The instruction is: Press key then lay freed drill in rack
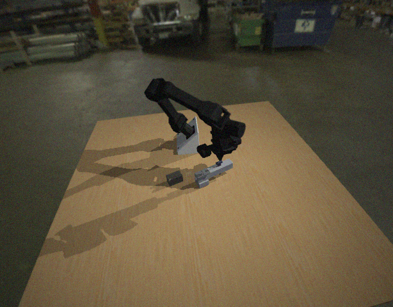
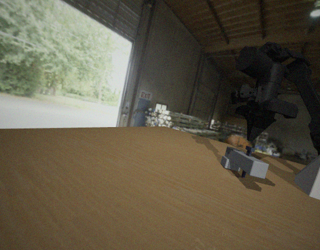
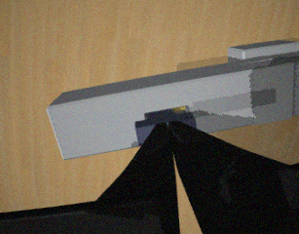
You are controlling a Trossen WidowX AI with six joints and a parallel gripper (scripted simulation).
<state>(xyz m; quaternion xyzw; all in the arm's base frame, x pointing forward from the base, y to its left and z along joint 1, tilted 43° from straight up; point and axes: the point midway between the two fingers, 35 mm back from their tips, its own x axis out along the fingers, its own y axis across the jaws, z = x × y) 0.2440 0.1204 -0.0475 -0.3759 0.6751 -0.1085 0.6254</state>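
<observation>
Now: the dark blue key 4 cm below my gripper tip and 1 cm to the left of it. Also, from my gripper tip: grey block (7 cm below, 3 cm to the right, 1 cm ahead); then drill (6 cm to the right, 6 cm below, 2 cm ahead); then dark grey rack (21 cm to the right, 9 cm below).
</observation>
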